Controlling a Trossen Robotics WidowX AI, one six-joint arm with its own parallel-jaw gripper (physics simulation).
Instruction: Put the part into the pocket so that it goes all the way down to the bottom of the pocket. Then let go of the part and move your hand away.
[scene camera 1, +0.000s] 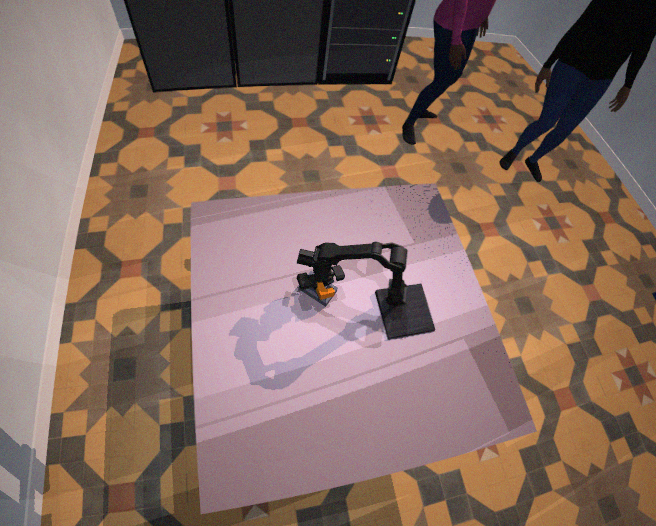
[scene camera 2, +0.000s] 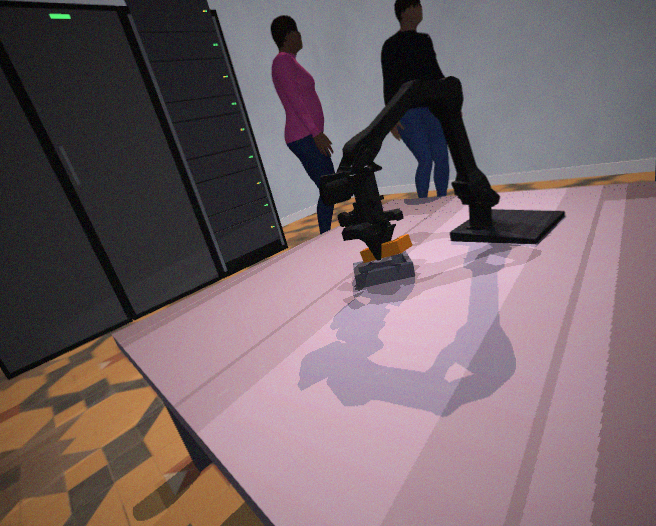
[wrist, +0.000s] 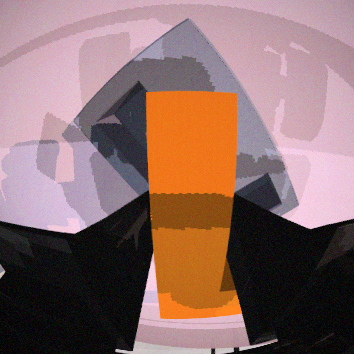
My gripper (scene camera 2: 382, 258) carries an orange block (wrist: 191, 136), which touches nothing else. Further things: a grey pocket block (wrist: 182, 59).
My gripper is seen too in the wrist view (wrist: 186, 195).
